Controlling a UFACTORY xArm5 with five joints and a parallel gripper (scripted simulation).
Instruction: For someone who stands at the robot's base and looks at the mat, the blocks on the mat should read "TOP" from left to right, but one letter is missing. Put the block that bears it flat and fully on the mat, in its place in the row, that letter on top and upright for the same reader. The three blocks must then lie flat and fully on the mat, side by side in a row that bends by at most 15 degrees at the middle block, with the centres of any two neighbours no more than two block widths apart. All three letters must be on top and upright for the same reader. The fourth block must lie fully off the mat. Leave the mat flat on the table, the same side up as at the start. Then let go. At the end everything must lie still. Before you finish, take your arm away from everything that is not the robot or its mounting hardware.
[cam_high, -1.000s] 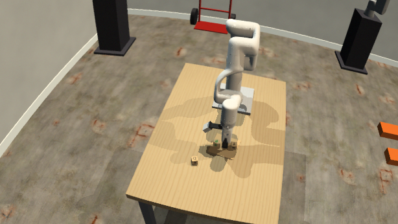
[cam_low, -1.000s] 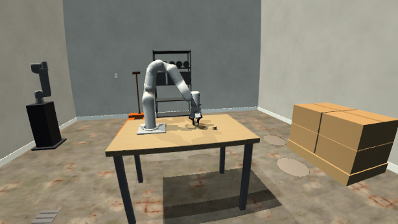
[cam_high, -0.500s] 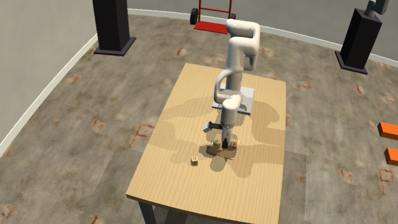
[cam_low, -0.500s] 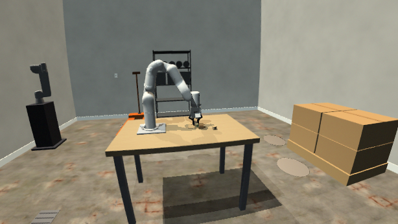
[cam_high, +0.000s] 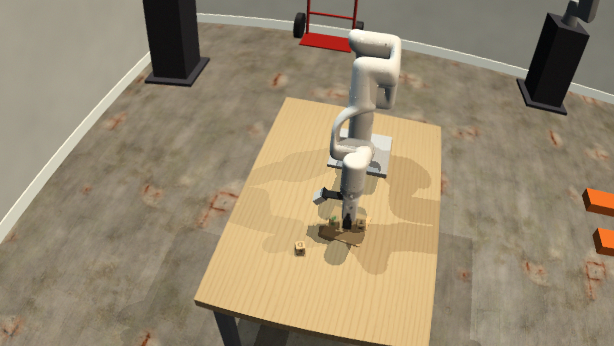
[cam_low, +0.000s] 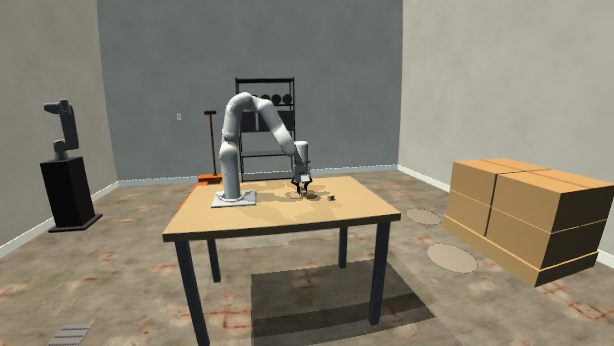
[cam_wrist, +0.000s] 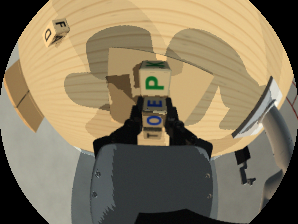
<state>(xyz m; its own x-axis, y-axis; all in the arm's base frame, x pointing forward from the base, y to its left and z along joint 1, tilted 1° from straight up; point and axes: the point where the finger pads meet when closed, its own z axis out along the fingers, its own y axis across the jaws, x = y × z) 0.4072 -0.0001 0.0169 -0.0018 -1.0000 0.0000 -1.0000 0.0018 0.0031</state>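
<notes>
Now: hand 30 mm above the tan mat.
</notes>
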